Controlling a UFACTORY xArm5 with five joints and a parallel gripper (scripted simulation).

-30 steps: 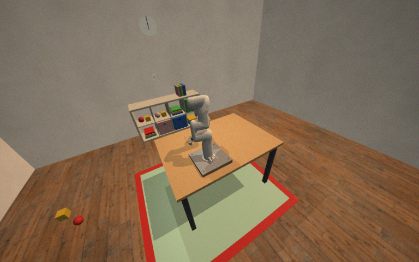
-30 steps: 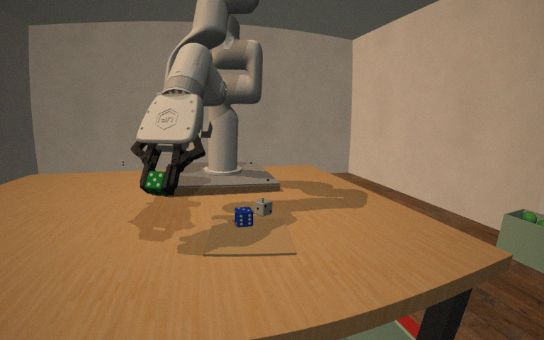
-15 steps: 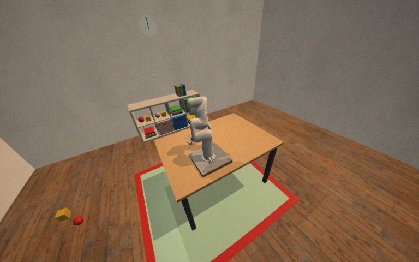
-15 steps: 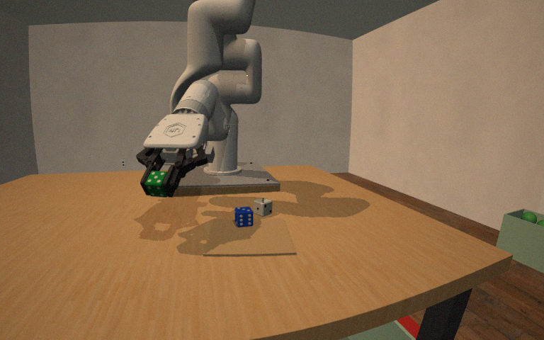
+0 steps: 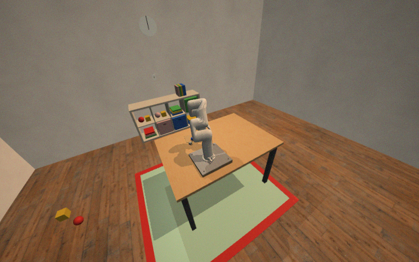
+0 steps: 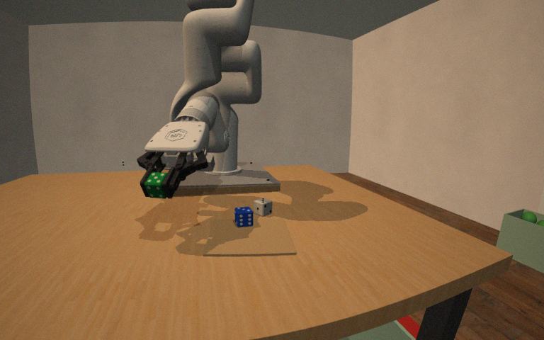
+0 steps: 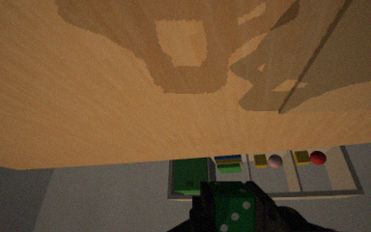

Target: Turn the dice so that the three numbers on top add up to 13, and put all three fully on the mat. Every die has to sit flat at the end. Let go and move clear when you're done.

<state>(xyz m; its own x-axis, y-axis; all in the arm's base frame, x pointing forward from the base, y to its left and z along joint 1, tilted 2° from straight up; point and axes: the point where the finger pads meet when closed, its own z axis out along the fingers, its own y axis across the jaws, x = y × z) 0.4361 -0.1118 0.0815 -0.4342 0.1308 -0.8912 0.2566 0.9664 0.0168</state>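
The blue die is 14 cm to the left of my hand, 8 cm below it and 6 cm behind it. Also, from my hand: green die: 1 cm ahead; white die: 19 cm to the left, 12 cm behind, 9 cm below; tan mat: 14 cm to the left, 10 cm below, 1 cm behind.
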